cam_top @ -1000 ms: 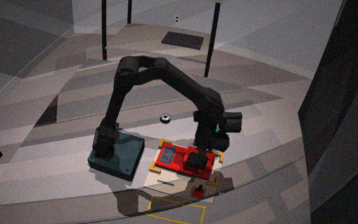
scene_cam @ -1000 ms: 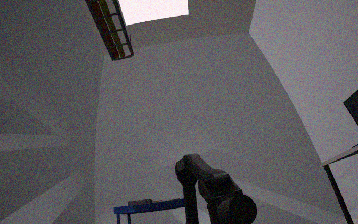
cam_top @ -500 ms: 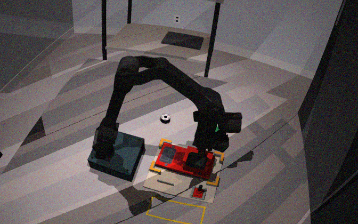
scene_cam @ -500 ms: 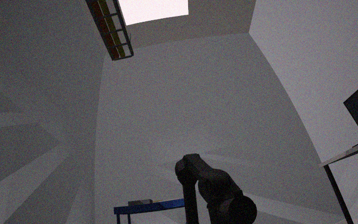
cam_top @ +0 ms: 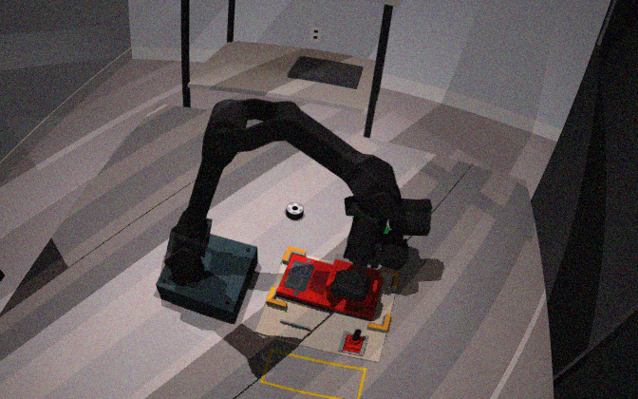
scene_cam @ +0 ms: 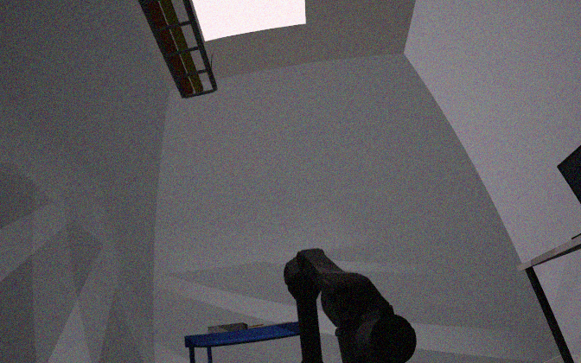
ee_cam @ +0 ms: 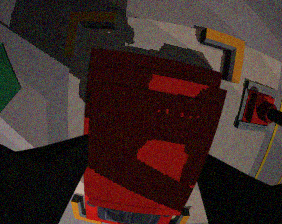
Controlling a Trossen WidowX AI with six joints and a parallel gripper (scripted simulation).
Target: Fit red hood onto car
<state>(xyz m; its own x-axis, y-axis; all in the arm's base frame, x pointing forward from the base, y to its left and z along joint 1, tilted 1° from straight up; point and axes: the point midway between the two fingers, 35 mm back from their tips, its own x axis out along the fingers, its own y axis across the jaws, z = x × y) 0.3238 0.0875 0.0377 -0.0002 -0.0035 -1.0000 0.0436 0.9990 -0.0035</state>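
The red hood is 10 mm above my gripper tip. The rest, counted from my gripper tip: green patch: 20 mm ahead, 210 mm to the left, 50 mm below.
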